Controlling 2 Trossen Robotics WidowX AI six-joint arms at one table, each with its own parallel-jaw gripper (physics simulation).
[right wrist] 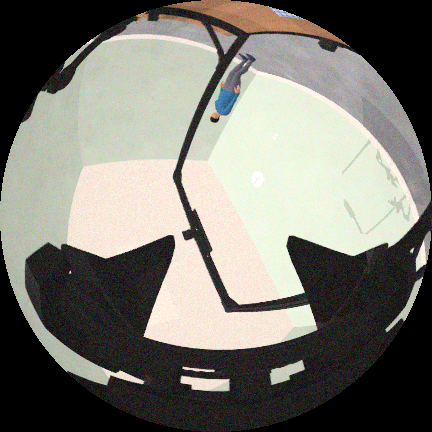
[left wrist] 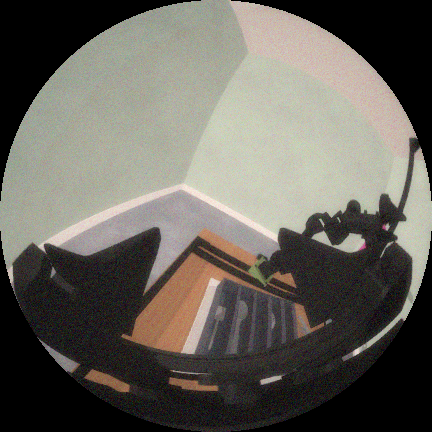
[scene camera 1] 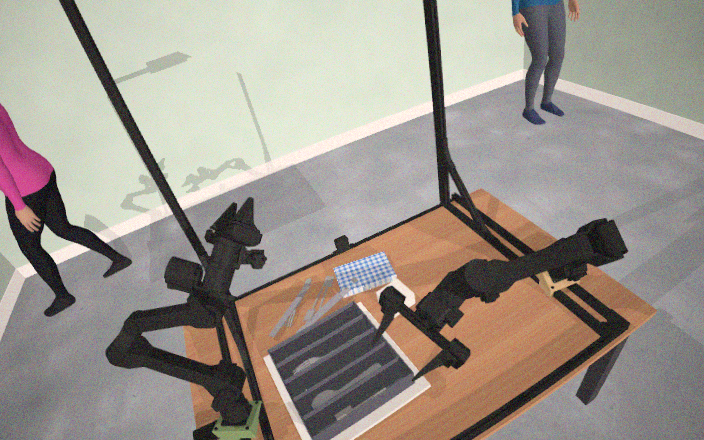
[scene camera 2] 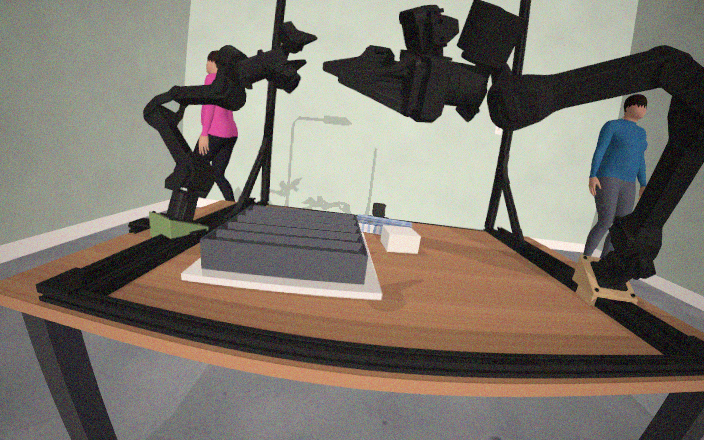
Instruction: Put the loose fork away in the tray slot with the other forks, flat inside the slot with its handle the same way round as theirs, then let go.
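Several slim grey utensils [scene camera 1: 290, 307] lie on the table behind the tray in scene camera 1; which of them is the loose fork is too small to tell. The dark grey slotted tray [scene camera 1: 371, 407] [scene camera 2: 282, 259] [left wrist: 253, 320] stands on a white base. Round-headed utensils [scene camera 1: 324, 398] [left wrist: 242, 310] and a square-headed one [scene camera 1: 343, 412] [left wrist: 220, 313] lie in its slots; I cannot make out the forks there. My left gripper [scene camera 1: 394, 361] [scene camera 2: 327, 67] [left wrist: 220, 233] is open and empty, high above the table. My right gripper [scene camera 1: 242, 202] [scene camera 2: 310, 50] [right wrist: 232, 241] is open and empty, raised and pointing upward.
A blue-and-white checked cloth [scene camera 1: 366, 272] [scene camera 2: 386, 222] lies beside the loose utensils. A white block [scene camera 1: 404, 293] [scene camera 2: 400, 239] stands near the cloth and tray, partly behind my left gripper in scene camera 1. Black rails [scene camera 2: 332, 345] edge the table, with upright posts at the back.
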